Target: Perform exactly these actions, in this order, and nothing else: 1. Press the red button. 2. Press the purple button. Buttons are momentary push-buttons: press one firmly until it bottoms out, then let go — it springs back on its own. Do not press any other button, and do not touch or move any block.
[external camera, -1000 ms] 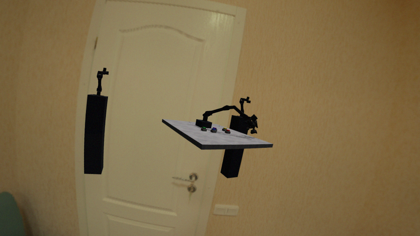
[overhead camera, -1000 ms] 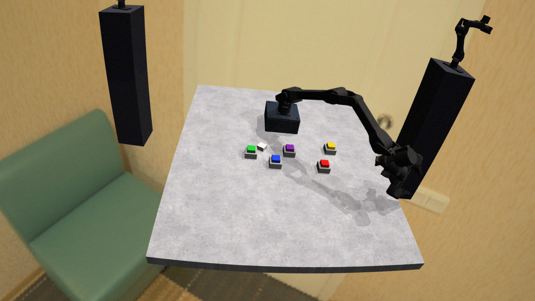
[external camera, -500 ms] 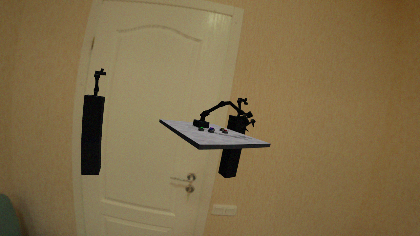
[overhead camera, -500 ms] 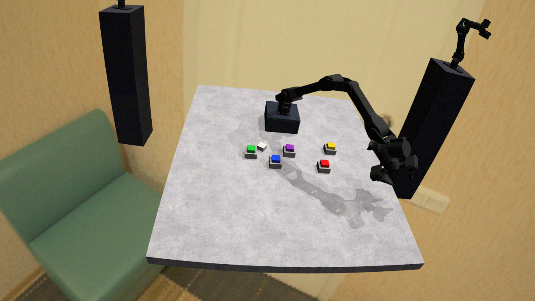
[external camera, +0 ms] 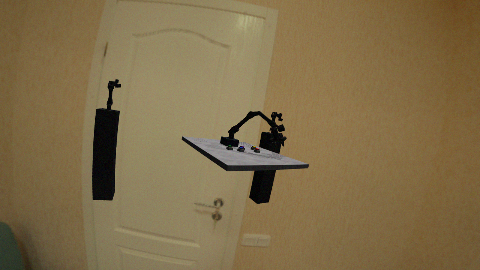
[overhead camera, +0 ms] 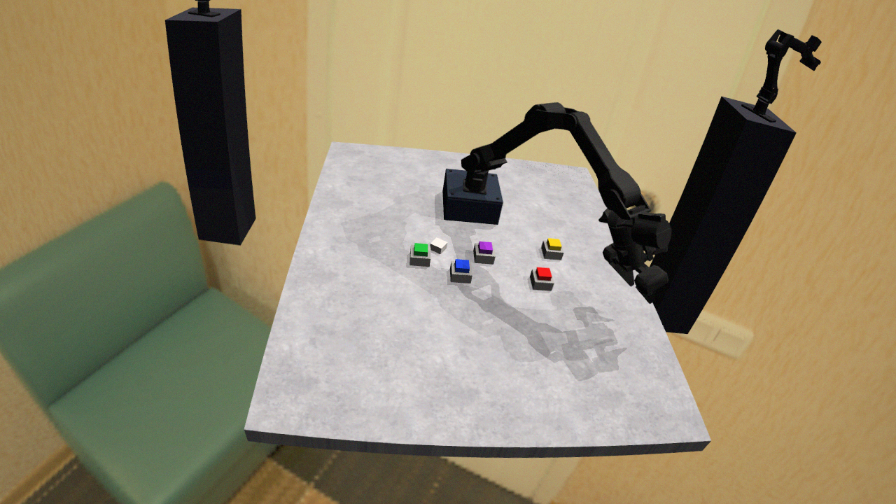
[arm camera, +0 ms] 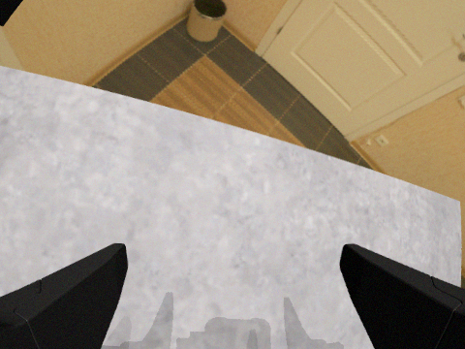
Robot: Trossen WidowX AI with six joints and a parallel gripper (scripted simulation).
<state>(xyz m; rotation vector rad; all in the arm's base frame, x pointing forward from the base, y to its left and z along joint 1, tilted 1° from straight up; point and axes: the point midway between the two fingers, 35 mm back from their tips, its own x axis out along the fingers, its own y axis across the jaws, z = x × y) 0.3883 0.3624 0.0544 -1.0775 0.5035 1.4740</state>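
Now: the red button 110 mm behind my gripper tip, 210 mm to the right of it and 60 mm below it. The rest, counted from my gripper tip: purple button 180 mm behind, 350 mm to the right, 60 mm below; blue button 100 mm behind, 400 mm to the right, 60 mm below; yellow button 230 mm behind, 160 mm to the right, 60 mm below.
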